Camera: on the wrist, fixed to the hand. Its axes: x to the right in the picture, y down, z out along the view.
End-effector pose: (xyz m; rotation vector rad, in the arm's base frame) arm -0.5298 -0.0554 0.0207 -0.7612 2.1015 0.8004
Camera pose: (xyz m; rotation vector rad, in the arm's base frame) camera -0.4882 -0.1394 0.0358 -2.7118 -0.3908 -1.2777
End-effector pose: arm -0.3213 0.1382 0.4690 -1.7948 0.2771 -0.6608
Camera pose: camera -0.3723 0.1288 0.5485 0.1888 1.4483 2.1099
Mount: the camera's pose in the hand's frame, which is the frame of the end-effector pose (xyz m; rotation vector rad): -0.0133 -0.0784 -0.0519 -0.0356 0.9391 -2.8915
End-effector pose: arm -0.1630 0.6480 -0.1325 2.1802 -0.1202 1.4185
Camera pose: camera -0.1842 0.7370 -0.1581 -0.1953 2.0013 0.0541
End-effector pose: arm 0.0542 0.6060 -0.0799 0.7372 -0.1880 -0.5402
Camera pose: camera 0.0295 0.5956 -0.1710 -0.4942 -1.7374 2.1392
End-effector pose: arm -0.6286 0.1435 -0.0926 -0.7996 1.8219 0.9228
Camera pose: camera -0.5817 0.0613 -0.0848 -2.4151 -0.3863 -1.4568
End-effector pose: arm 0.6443 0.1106 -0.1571 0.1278 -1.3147 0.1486
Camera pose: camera 0.7046 0.0422 -0.1836 1.4693 0.7121 -1.9514
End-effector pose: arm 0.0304 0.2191 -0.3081 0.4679 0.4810 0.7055
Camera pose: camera 0.0313 0.1698 -0.3892 -0.8584 1.3124 -1.9935
